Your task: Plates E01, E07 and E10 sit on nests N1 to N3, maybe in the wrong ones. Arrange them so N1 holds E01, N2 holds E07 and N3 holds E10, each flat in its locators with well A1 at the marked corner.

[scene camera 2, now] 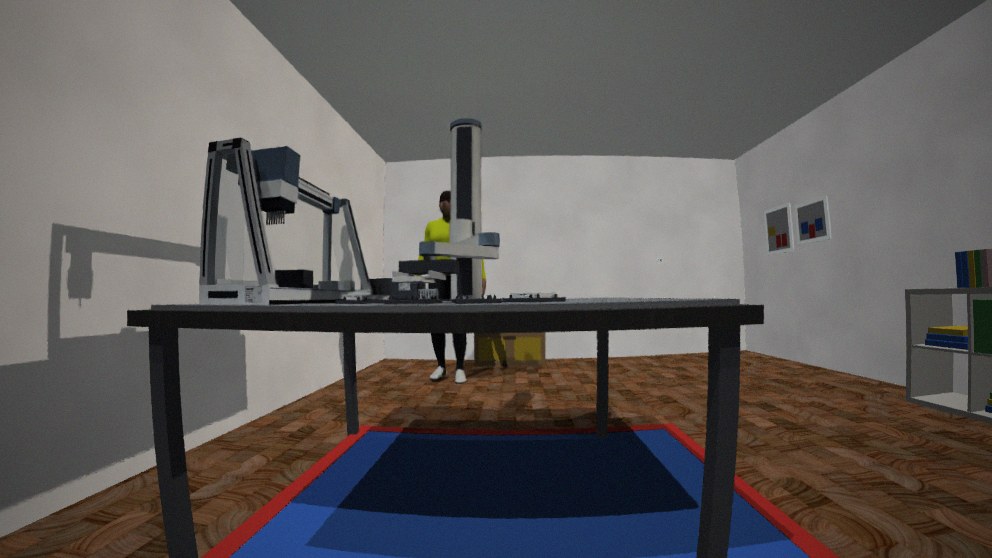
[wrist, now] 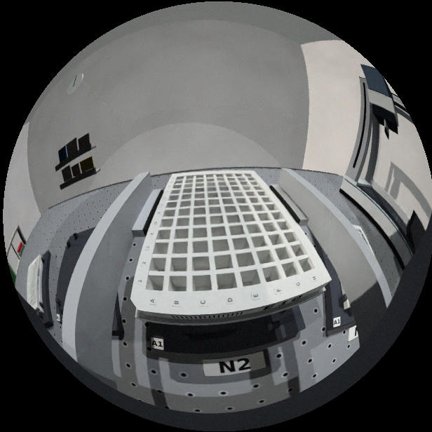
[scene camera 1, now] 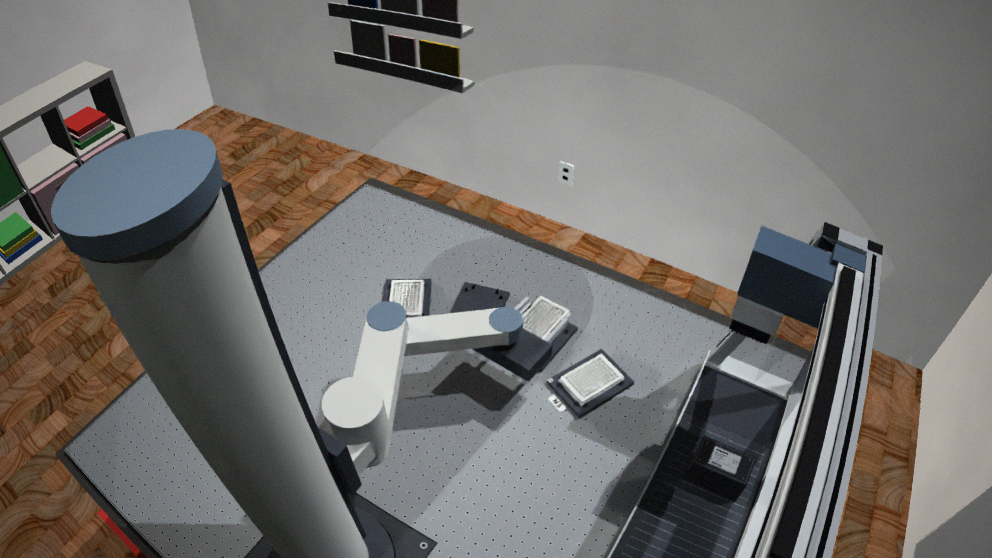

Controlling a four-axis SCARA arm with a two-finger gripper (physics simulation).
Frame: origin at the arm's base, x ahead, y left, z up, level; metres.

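Seen in the pictures: gripper, fingertip midpoint: [scene camera 2: 411, 274] [scene camera 1: 546, 310].
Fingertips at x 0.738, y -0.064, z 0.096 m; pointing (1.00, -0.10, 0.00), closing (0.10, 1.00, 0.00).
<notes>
Pixels of each thing's middle, then the offset from my fingertips to it. "spot": a spot on its surface instead.
- white 96-well plate, body centre: [scene camera 1: 540, 320] [scene camera 2: 414, 279] 0.024 m back, 0.002 m left, 0.014 m down
- second white plate, body centre: [scene camera 1: 591, 378] [scene camera 2: 368, 297] 0.081 m back, 0.165 m right, 0.064 m down
- nest N3, surface spot: [scene camera 1: 581, 409] spot: 0.164 m back, 0.180 m right, 0.071 m down
- third white plate, body centre: [scene camera 1: 406, 298] [scene camera 2: 533, 295] 0.096 m back, 0.346 m left, 0.064 m down
- leftmost dark nest, surface spot: [scene camera 1: 426, 299] spot: 0.065 m back, 0.305 m left, 0.071 m down
- bare dark nest, body centre: [scene camera 1: 477, 308] [scene camera 2: 475, 299] 0.023 m back, 0.179 m left, 0.072 m down
- gantry machine, surface spot: [scene camera 1: 783, 277] spot: 0.040 m back, 0.471 m right, 0.374 m up
- black block, surface spot: [scene camera 1: 721, 468] spot: 0.229 m back, 0.511 m right, 0.037 m up
My gripper [scene camera 1: 546, 319] [scene camera 2: 416, 276] [wrist: 217, 178] is shut on plate E10, a white 96-well plate [scene camera 1: 544, 315] [wrist: 212, 301], and holds it level above nest N2 [wrist: 200, 337]. The nest's front edge shows below the plate, apart from it. The plate's A1 well and the nest's A1 mark are both at the near left in the wrist view. A second white plate [scene camera 1: 593, 378] sits on nest N3 [scene camera 1: 581, 409] [wrist: 334, 300]. A third white plate [scene camera 1: 407, 294] [wrist: 35, 285] sits on the leftmost dark nest [scene camera 1: 426, 299] [wrist: 47, 287]. Their codes are not readable.
A bare dark nest [scene camera 1: 478, 294] [wrist: 70, 265] stands between the leftmost nest and N2. A gantry machine [scene camera 1: 783, 277] [scene camera 2: 277, 166] stands beyond N3, with a black block [scene camera 1: 721, 468] on its dark deck. A person in yellow [scene camera 2: 437, 232] stands behind the table.
</notes>
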